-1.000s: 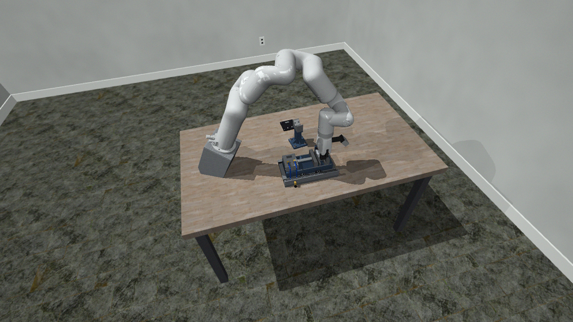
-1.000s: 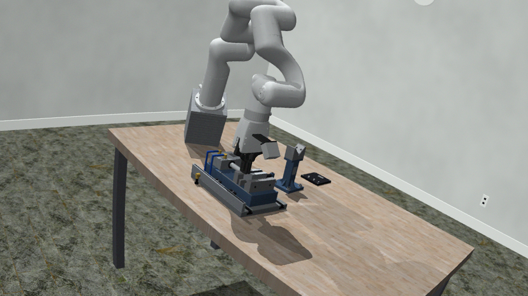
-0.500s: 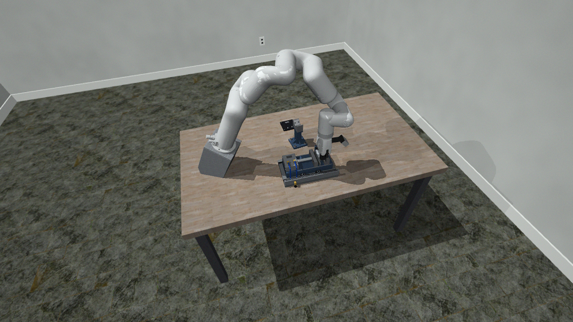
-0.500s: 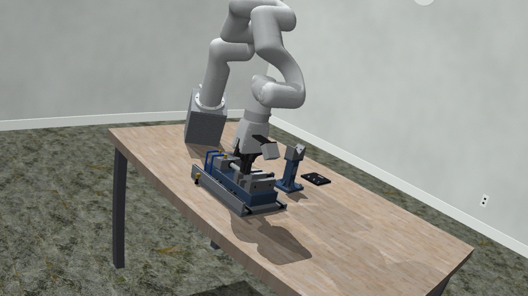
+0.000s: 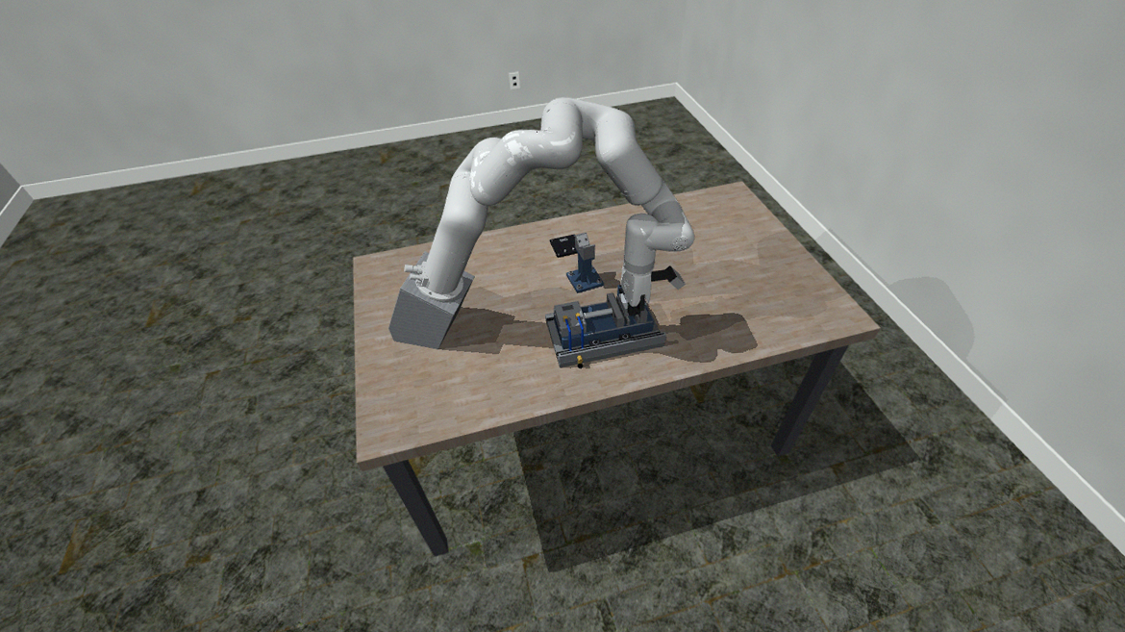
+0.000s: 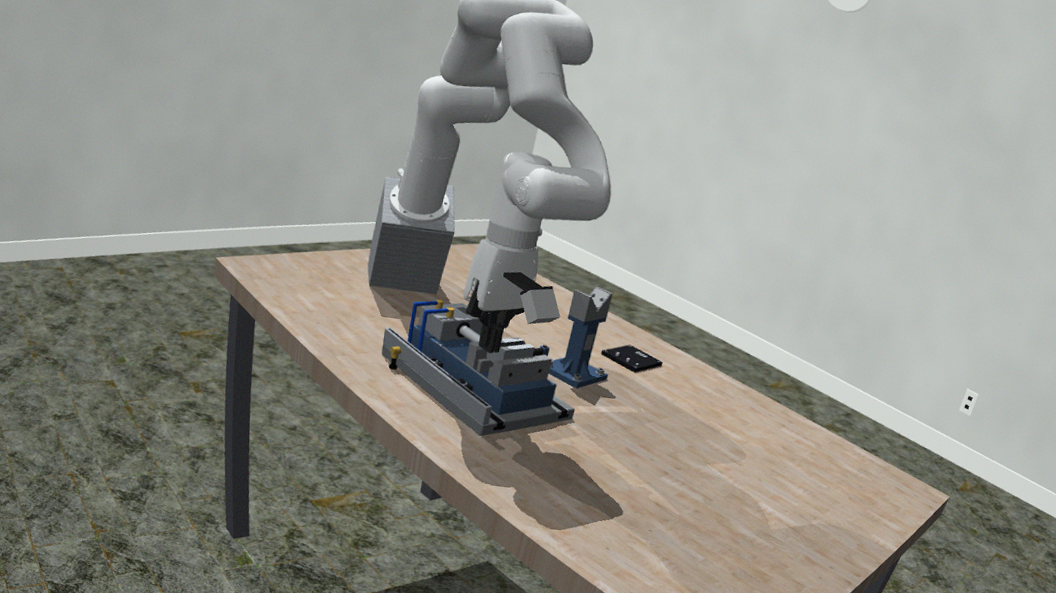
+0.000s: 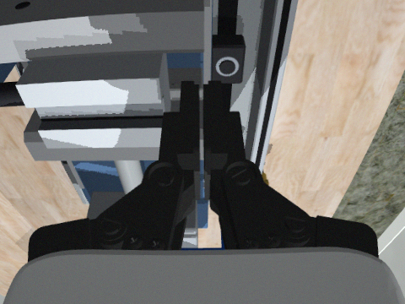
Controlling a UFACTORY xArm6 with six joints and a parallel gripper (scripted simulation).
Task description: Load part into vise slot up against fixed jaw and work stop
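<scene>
Now: the grey block 5 cm to the left of my hand and 2 cm below it. Also, from my hand: dark work stop rod (10 cm to the left, 3 cm below); fixed jaw (3 cm ahead, 5 cm to the left, 5 cm below); moving jaw (3 cm behind, 5 cm to the left, 5 cm below).
</scene>
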